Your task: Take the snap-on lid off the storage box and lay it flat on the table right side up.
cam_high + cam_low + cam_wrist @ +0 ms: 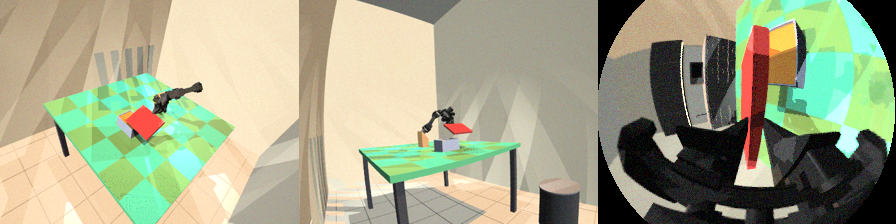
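The red lid is 70 mm ahead of my gripper tip and 40 mm below it. From my gripper tip the other things lie so: storage box (180 mm below, 150 mm to the right, 70 mm ahead).
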